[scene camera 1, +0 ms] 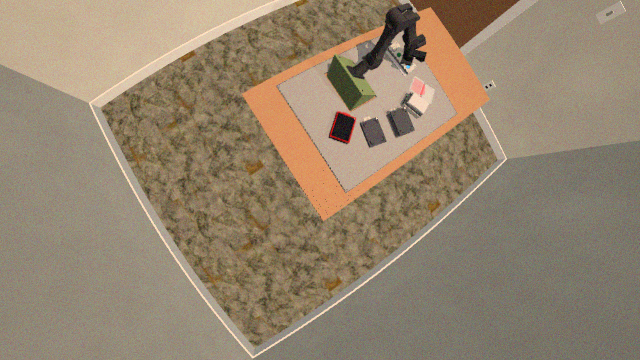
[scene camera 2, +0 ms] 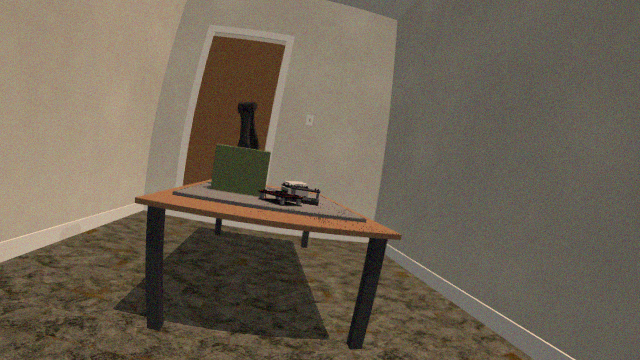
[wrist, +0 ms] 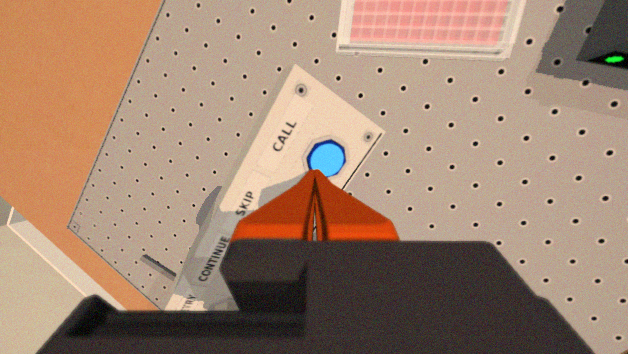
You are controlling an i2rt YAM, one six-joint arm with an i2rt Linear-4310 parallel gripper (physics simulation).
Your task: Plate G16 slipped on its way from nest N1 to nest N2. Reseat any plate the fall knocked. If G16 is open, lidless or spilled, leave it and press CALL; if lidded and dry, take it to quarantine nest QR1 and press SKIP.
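Where they show: gripper, fingertip midpoint: [scene camera 1: 406,64] [wrist: 314,177]; arm's base, origin of the base link: [scene camera 1: 355,73] [scene camera 2: 239,165].
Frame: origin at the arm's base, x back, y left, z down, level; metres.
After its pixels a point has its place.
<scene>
My gripper [wrist: 314,177] {x -0.080, y 0.417, z 0.068 m} is shut and empty, its orange fingertips at the lower edge of the CALL button in the wrist view. That button [wrist: 326,159] {x -0.094, y 0.418, z 0.067 m} [scene camera 1: 408,66] {x -0.095, y 0.418, z 0.066 m} glows light blue on the white button panel [wrist: 340,112] {x -0.121, y 0.429, z 0.066 m}. Whether the tips touch it I cannot tell. SKIP and CONTINUE labels show beside the fingers. A clear plate with pink wells [wrist: 427,22] {x -0.215, y 0.426, z 0.123 m} [scene camera 1: 417,86] {x -0.236, y 0.441, z 0.122 m} lies on the mat; its label is not readable. A whitish plate [scene camera 1: 419,103] {x -0.345, y 0.315, z 0.055 m} sits on a dark nest beside it. A red-rimmed nest [scene camera 1: 342,127] {x -0.222, y -0.217, z 0.092 m} stands farther off; nest labels are not readable.
Two dark nests [scene camera 1: 373,132] {x -0.345, y -0.053, z 0.114 m} [scene camera 1: 401,122] {x -0.386, y 0.132, z 0.076 m} stand between the red-rimmed nest and the whitish plate. A green box [scene camera 1: 350,82] {x -0.052, y -0.094, z -0.056 m} [scene camera 2: 240,170] {x -0.019, y -0.094, z 0.021 m} stands by the arm's base. A dark device with a green light [wrist: 614,59] {x -0.257, y 0.314, z 0.118 m} is at the wrist view's upper right.
</scene>
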